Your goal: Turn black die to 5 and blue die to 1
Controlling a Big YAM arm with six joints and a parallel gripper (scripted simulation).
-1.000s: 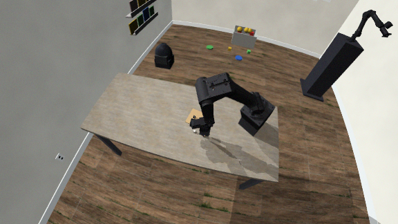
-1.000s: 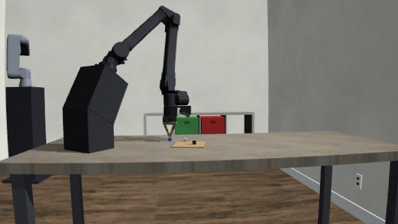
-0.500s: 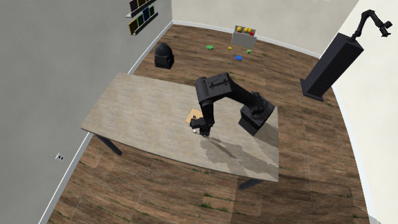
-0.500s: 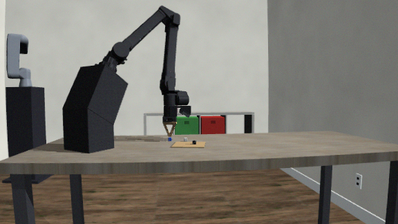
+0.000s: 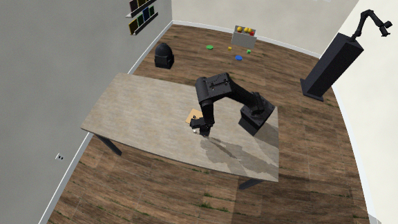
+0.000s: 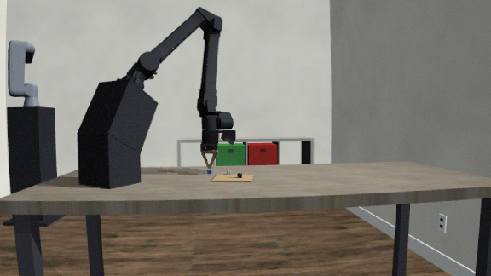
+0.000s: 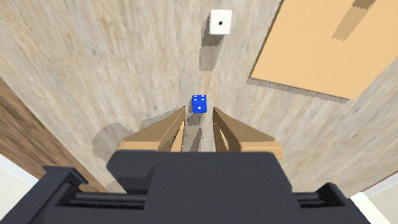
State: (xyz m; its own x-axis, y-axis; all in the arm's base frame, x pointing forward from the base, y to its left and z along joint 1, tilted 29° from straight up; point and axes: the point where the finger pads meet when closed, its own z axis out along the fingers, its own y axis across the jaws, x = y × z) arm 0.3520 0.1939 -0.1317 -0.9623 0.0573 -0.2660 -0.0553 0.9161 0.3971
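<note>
Right now my hand is 2 cm above the blue die. Round my hand: black die (13 cm to the right, 12 cm ahead, 2 cm below); white die (8 cm ahead, 2 cm below, 1 cm to the right); tan mat (13 cm to the right, 9 cm ahead, 3 cm below).
</note>
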